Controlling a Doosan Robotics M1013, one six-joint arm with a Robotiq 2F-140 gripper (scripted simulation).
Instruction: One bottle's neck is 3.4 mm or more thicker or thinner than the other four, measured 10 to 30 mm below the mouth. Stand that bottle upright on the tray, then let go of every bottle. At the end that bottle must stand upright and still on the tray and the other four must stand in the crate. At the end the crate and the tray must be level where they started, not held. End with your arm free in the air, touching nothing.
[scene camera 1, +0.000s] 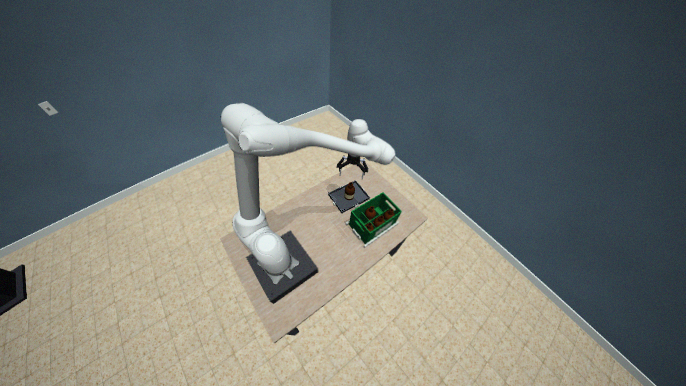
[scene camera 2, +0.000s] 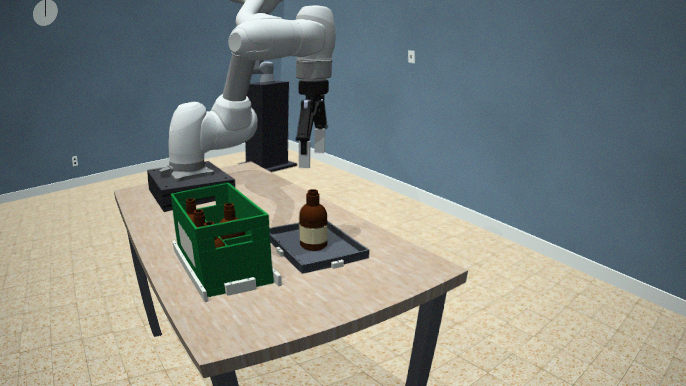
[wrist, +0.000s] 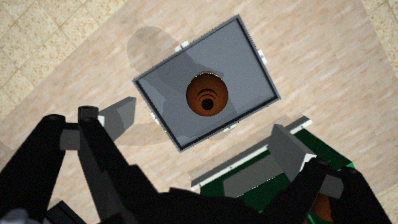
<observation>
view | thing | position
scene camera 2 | my gripper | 312, 159
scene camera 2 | crate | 213, 266
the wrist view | my gripper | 203, 123
</observation>
